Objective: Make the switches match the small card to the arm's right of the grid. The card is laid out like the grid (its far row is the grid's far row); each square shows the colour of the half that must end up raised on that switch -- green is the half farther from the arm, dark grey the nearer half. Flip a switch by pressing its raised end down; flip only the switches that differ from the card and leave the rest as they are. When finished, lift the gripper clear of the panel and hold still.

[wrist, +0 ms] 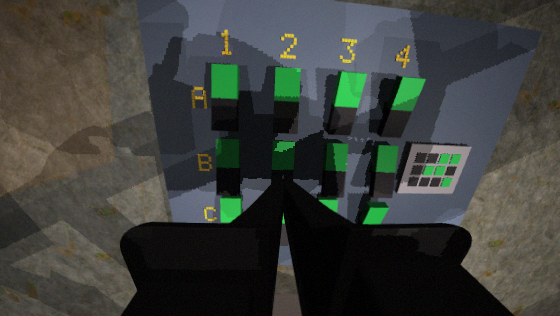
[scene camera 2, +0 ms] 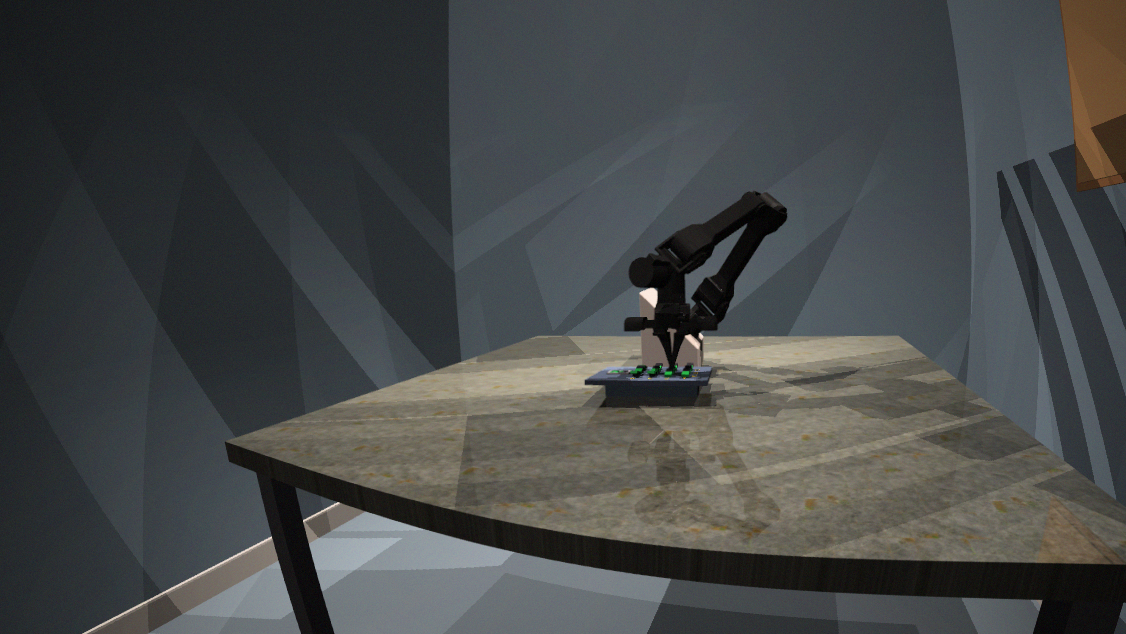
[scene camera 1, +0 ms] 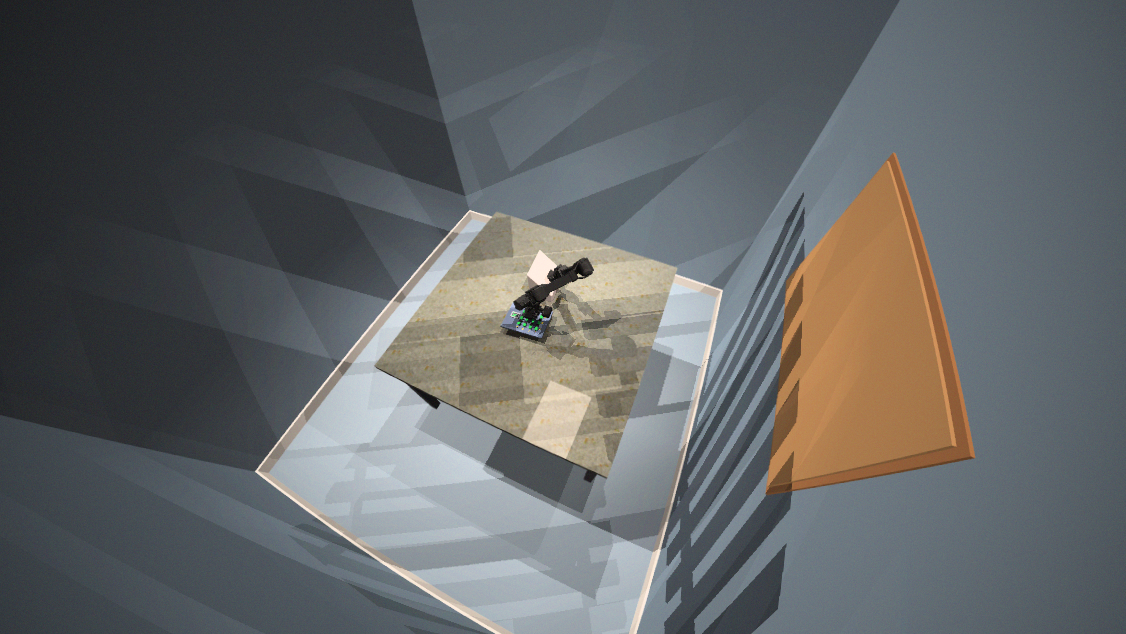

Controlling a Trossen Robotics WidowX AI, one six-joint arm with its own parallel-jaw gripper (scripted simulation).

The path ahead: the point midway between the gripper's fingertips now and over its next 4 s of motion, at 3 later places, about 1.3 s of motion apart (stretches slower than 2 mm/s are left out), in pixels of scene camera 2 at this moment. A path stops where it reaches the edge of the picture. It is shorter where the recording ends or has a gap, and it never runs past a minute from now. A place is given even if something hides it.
My gripper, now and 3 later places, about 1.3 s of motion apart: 671,366; 660,339; 655,364; 655,367
